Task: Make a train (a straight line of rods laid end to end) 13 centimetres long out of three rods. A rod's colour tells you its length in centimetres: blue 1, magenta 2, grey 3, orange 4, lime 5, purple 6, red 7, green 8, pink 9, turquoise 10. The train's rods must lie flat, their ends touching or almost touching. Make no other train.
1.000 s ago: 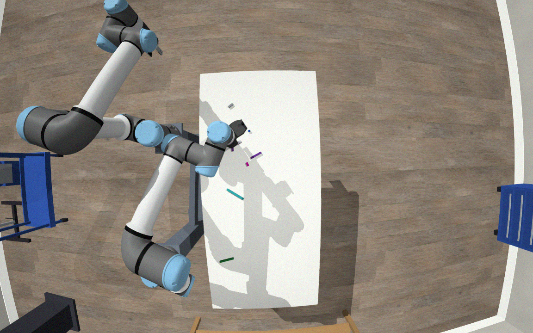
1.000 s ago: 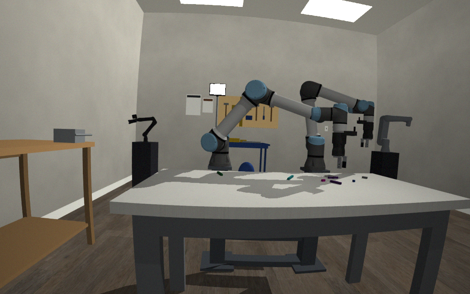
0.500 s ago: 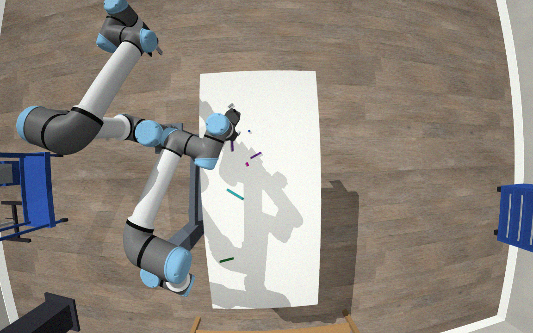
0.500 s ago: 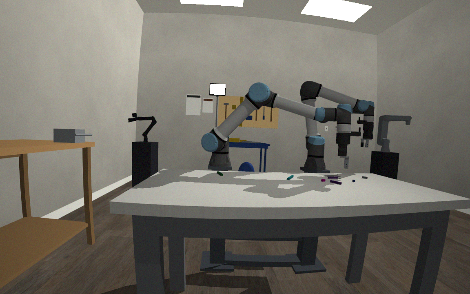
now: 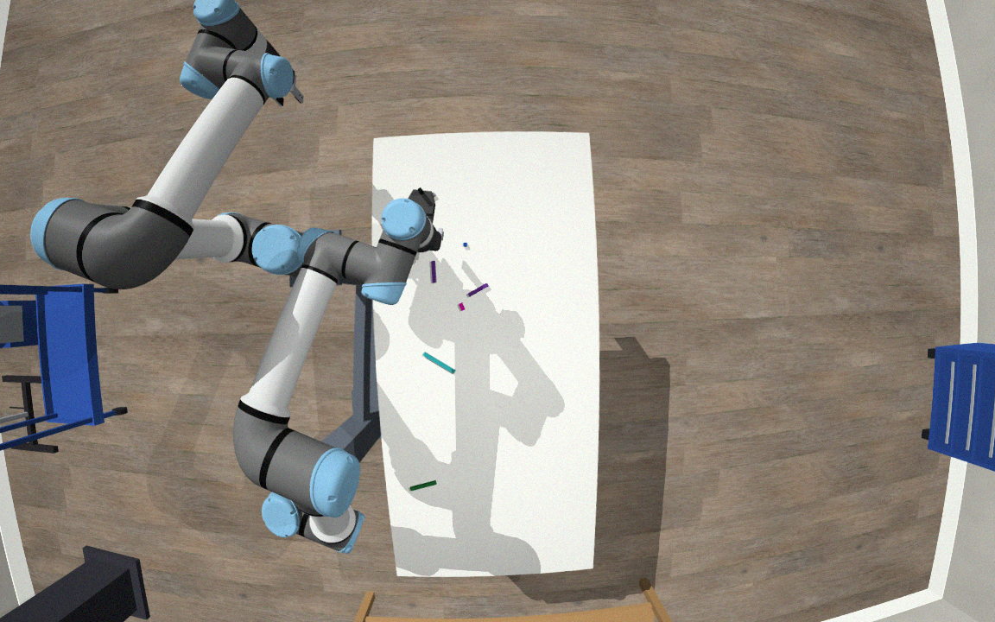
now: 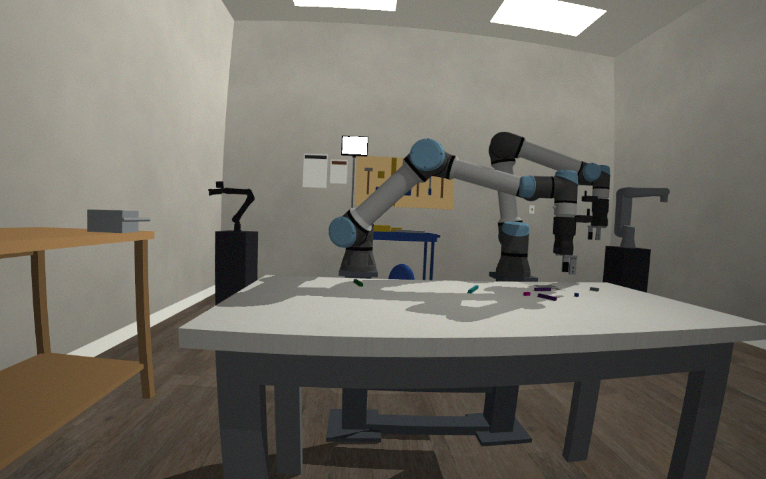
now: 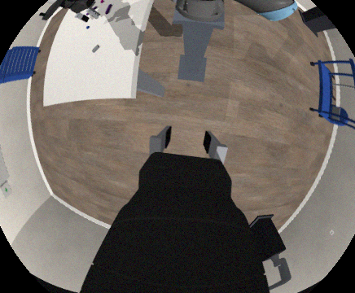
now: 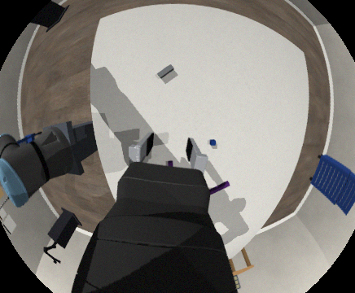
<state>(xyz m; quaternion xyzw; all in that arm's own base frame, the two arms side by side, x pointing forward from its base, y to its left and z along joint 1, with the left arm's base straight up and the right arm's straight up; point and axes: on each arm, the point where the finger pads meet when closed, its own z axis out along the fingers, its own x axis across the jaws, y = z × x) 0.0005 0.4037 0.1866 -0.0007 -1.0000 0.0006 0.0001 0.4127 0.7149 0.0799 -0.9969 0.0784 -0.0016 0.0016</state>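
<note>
Right now the magenta rod is 9 cm ahead of my right hand, 18 cm to the right of it and 7 cm below it. Round my right hand: blue rod (9 cm ahead, 1 cm to the right, 7 cm below); grey rod (2 cm behind, 12 cm to the left, 7 cm below); turquoise rod (3 cm ahead, 34 cm to the right, 7 cm below).
</note>
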